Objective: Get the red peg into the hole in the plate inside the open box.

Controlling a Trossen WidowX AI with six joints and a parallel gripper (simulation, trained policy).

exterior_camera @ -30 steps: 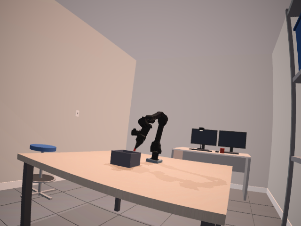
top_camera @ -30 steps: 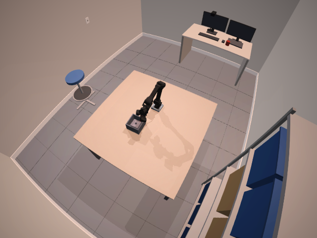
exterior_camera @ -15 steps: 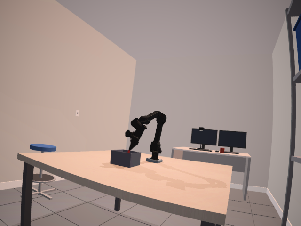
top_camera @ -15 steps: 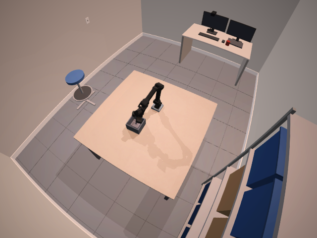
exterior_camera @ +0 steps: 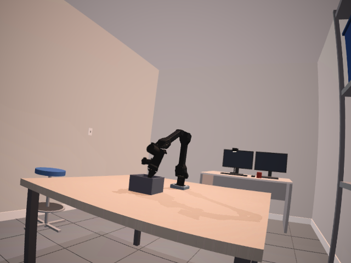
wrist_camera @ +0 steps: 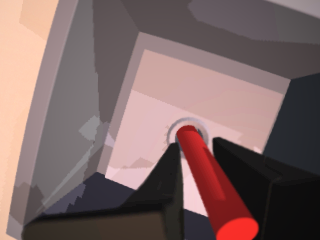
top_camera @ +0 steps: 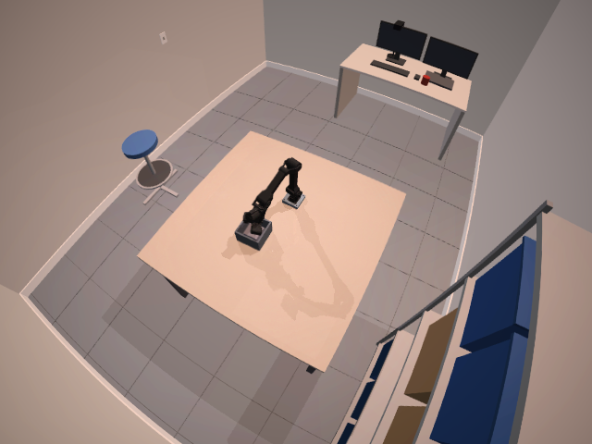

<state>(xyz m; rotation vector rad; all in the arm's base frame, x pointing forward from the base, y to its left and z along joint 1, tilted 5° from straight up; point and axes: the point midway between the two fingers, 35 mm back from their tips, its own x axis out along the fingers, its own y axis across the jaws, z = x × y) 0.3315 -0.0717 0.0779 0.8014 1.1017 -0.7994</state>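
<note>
Now: the red peg 1 cm above my gripper tip. From my gripper tip the other things lie so: dark box: 4 cm below; then plate: 2 cm below.
</note>
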